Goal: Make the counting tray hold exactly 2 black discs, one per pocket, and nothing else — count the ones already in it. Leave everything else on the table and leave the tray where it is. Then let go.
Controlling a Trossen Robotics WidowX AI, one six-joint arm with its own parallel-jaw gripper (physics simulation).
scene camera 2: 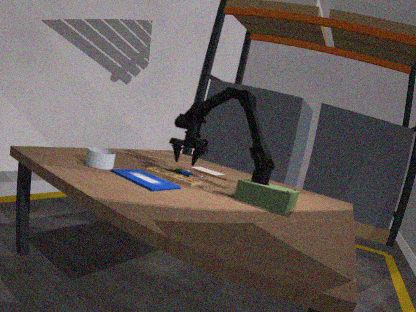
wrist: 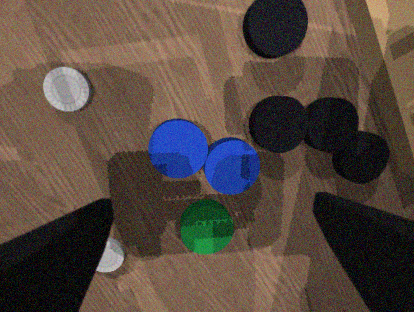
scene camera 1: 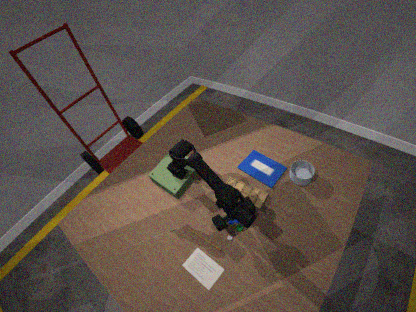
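Note:
My gripper [scene camera 1: 231,223] [scene camera 2: 185,162] [wrist: 215,205] is open and empty, raised above the loose discs. In the wrist view, two blue discs [wrist: 178,148] [wrist: 232,166] touch each other beyond the fingertips, and a green disc [wrist: 206,226] lies between the fingers' lines. Several black discs lie to the upper right: one apart [wrist: 276,25], and a row of others [wrist: 278,124] [wrist: 331,124] [wrist: 361,157] close together. The wooden counting tray [scene camera 1: 259,195] [scene camera 2: 192,183] stands beside them; the arm hides part of it in scene camera 1, and I cannot tell what its pockets hold.
Two whitish discs [wrist: 67,89] [wrist: 111,256] lie at left. A blue booklet [scene camera 1: 247,165] [scene camera 2: 167,187] and a grey round bowl [scene camera 1: 302,172] [scene camera 2: 101,159] stand beyond the tray. A paper sheet [scene camera 1: 202,268] [scene camera 2: 209,171] lies opposite. The arm's green base [scene camera 1: 167,180] [scene camera 2: 265,195] stands near the table edge.

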